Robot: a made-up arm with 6 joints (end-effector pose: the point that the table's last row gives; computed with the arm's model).
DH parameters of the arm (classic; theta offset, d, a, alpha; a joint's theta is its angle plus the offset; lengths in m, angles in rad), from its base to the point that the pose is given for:
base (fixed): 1.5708 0.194 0 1.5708
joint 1: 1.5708 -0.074 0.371 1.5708
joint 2: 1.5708 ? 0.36 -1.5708
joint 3: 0 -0.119 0.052 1.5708
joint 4: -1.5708 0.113 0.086 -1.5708
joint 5: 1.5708 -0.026 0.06 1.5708
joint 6: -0.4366 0 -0.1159 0
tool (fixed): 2.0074 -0.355 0 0
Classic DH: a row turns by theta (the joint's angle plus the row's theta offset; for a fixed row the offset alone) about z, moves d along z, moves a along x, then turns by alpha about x.
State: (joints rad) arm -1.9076 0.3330 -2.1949 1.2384 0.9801 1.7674
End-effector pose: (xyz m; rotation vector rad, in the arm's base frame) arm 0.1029 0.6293 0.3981 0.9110 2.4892 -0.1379
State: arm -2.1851 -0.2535 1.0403 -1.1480 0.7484 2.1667
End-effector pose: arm 0.6471 0.4246 0.0117 1.9421 -0.7836 -1.4861
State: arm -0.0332 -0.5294 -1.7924 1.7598 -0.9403 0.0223
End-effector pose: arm 0.3158 -0.1217 0.9469 -2.5375 0.5639 1.3185
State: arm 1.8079 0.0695 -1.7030 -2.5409 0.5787 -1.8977
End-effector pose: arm 0.1025 -0.7439 0.0848 -1.8779 -0.0450 -0.8884
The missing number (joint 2, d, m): -0.072
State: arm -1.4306 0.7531 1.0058 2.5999 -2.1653 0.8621
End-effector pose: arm 0.1188 0.0601 0.5939 1.0052 2.1641 0.5280
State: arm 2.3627 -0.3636 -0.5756 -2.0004 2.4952 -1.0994
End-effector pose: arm -0.1760 -0.3371 -0.0315 -1.4528 1.9426 -1.1892
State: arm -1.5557 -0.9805 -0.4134 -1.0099 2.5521 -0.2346
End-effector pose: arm -0.3774 0.5838 0.1187 0.4511 1.4026 1.3632
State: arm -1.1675 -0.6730 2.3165 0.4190 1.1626 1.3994
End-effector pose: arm 0.4259 0.7297 0.8463 -0.2763 -2.1315 0.1374
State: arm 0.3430 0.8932 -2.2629 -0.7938 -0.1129 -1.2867
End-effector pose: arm 0.0354 0.0710 0.4711 1.4784 0.7782 0.6096
